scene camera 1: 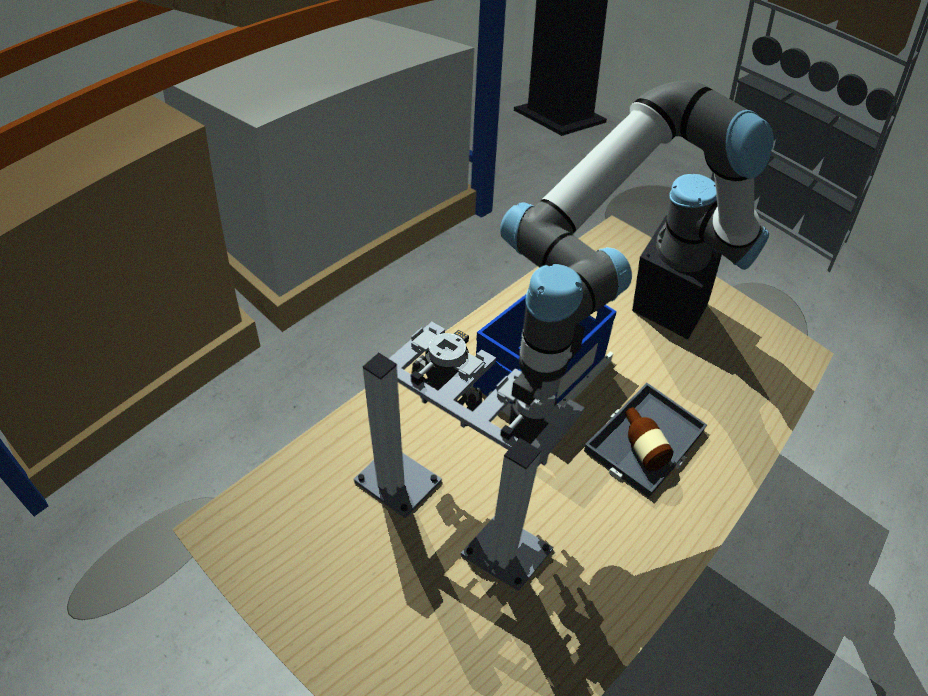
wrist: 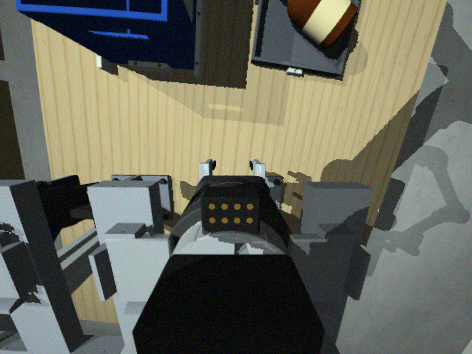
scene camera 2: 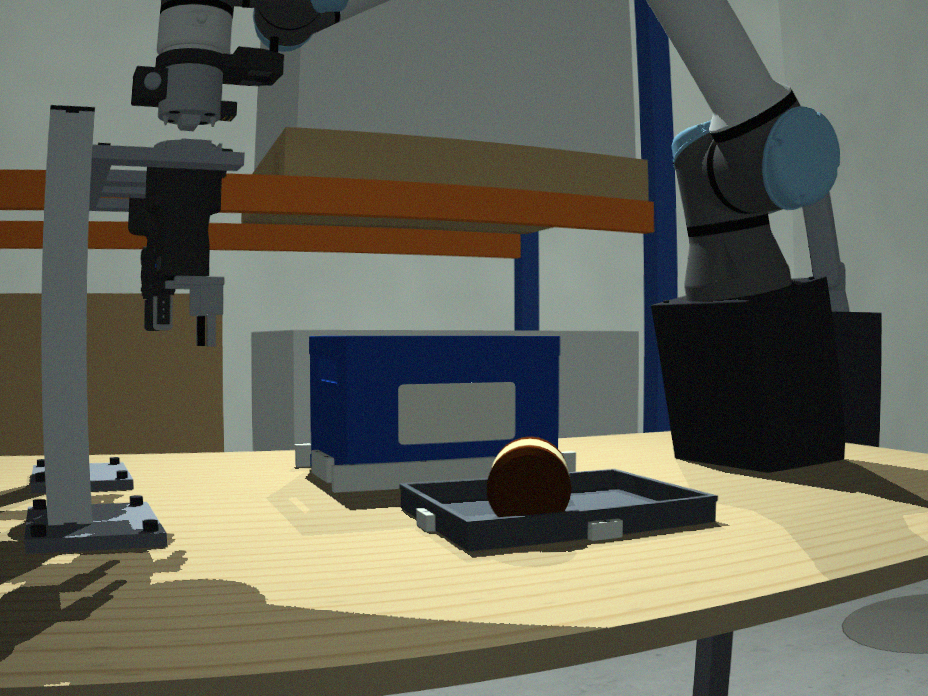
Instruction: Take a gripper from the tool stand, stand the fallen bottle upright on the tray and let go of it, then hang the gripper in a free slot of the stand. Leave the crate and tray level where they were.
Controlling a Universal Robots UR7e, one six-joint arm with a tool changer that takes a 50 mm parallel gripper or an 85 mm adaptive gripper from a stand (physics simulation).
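Frame: origin at the arm's base, x ahead, y left, z up, level; centimetres.
Seen in the pictures: hand, its tool point: (scene camera 2: 189, 117); arm's base, origin of its link: (scene camera 1: 683, 249) (scene camera 2: 739, 290).
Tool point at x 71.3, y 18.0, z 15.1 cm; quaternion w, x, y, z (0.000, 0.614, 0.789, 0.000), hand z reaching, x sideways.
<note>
Offsets run from my tool point to a thing's top centre. Level surfaces: height alone.
The arm's tool changer (scene camera 2: 188, 112) carries no gripper and hangs just above the gripper (scene camera 2: 182, 328) (wrist: 232, 168) in the near slot of the tool stand (scene camera 1: 384, 427) (scene camera 2: 67, 299). A narrow gap shows between changer and gripper coupling in scene camera 2. The gripper hangs fingers down, its fingertips apart with nothing between them. The brown bottle @[dx -32.6, dy +6.4, dz -31.1 cm] (scene camera 1: 648, 442) (scene camera 2: 529, 480) (wrist: 327, 19) with a cream label lies on its side on the dark tray @[dx -35.2, dy +6.2, dz -36.4 cm] (scene camera 1: 616, 447) (scene camera 2: 547, 529) (wrist: 274, 42). The tray lies flat on the table. Part of the bottle is cut off in the wrist view.
A second tool @[dx +4.2, dy -17.5, dz -3.0 cm] (scene camera 1: 447, 349) hangs in another slot of the stand. The blue crate @[dx -29.2, dy -24.1, dz -21.4 cm] (scene camera 1: 599, 338) (scene camera 2: 352, 404) (wrist: 167, 47) stands level between the stand and the arm's black base (scene camera 1: 674, 292) (scene camera 2: 749, 382). The stand's two posts rise from the wooden table @[dz -39.0 cm] (scene camera 1: 299, 509).
</note>
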